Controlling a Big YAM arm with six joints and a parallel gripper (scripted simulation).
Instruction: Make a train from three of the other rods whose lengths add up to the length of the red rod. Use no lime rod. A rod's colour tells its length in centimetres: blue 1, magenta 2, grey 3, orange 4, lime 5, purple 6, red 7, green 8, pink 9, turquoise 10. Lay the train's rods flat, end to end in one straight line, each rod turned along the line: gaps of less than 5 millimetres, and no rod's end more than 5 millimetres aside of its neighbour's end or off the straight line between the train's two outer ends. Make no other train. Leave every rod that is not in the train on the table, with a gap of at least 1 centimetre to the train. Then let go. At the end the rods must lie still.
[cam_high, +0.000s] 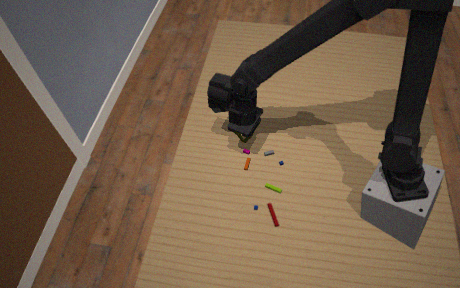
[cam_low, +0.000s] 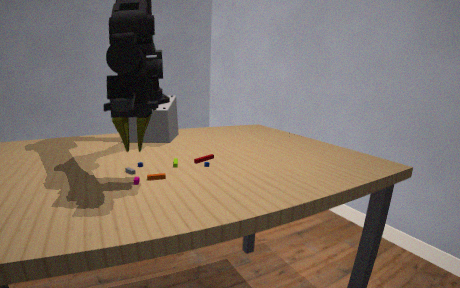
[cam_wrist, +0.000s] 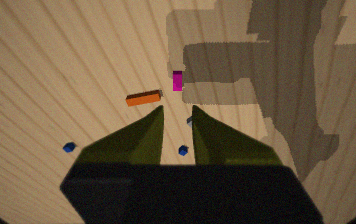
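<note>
The magenta rod lies 7 cm below my hand. Round my hand: orange rod (7 cm below, 5 cm to the left); lime rod (14 cm to the left, 8 cm behind, 7 cm below); grey rod (7 cm below, 7 cm behind, 1 cm to the left).
</note>
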